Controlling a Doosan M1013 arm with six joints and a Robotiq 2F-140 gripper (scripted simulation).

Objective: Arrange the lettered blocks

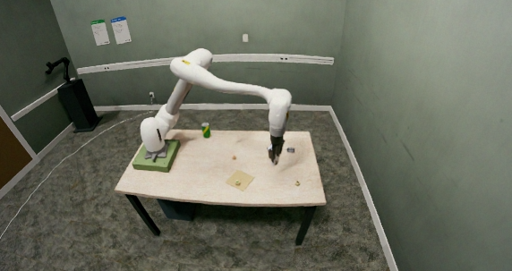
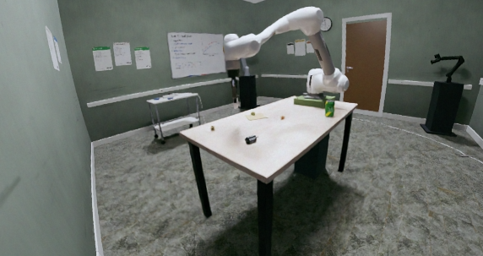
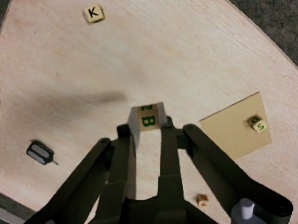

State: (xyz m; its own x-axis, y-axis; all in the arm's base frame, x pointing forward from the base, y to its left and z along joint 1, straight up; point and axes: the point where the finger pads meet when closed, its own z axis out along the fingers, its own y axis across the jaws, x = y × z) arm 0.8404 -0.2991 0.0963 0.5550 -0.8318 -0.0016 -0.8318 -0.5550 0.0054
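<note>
Right now the tan mat is 220 mm behind my hand and 150 mm below it. Round my hand: black object (230 mm to the left, 170 mm ahead, 140 mm below); then can (510 mm to the left, 460 mm behind, 90 mm below).
</note>
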